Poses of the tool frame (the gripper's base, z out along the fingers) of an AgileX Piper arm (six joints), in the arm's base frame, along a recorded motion.
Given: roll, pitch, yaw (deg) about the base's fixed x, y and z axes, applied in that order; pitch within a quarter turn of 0, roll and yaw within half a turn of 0; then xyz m.
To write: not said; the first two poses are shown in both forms.
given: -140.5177, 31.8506, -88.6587, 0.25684, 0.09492, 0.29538
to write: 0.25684, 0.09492, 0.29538, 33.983, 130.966, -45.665
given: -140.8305, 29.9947, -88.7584, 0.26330, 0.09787, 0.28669
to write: 0.26330, 0.09787, 0.28669, 32.776, 132.179, -47.576
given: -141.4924, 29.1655, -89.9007, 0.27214, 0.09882, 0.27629
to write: 0.27214, 0.09882, 0.27629, 31.587, 133.103, -48.128
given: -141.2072, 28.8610, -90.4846, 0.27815, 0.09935, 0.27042
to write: 0.27815, 0.09935, 0.27042, 30.500, 133.048, -48.662
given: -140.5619, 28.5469, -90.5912, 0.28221, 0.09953, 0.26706
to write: 0.28221, 0.09953, 0.26706, 29.565, 132.720, -49.424
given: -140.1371, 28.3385, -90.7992, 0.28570, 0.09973, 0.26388
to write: 0.28570, 0.09973, 0.26388, 28.817, 132.500, -49.922
